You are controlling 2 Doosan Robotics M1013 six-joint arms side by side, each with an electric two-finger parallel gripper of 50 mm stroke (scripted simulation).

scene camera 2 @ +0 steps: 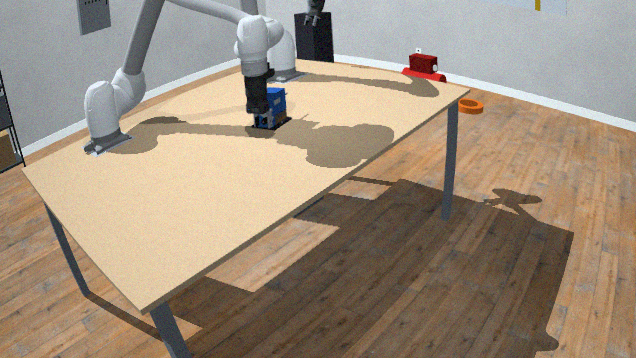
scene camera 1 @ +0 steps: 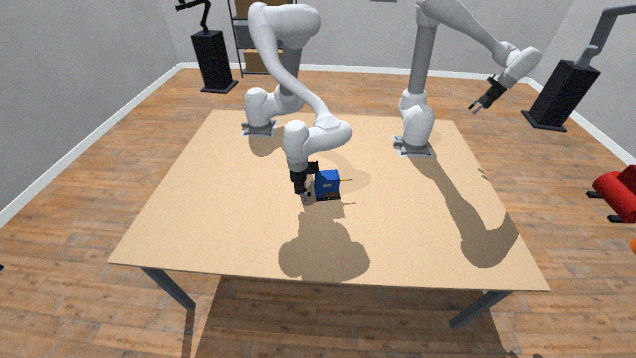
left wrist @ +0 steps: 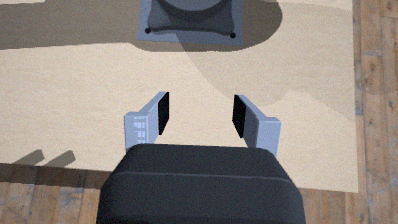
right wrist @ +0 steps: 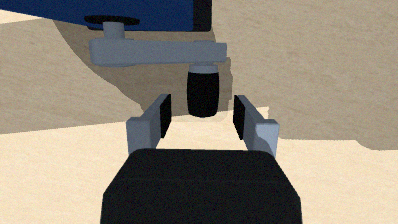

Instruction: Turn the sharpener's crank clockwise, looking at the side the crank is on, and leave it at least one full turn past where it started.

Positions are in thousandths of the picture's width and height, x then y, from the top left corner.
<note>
I see my left gripper (left wrist: 506,475), my right gripper (scene camera 2: 414,353) and a black knob (right wrist: 511,359).
My right gripper shows as well in the right wrist view (right wrist: 509,484).
</note>
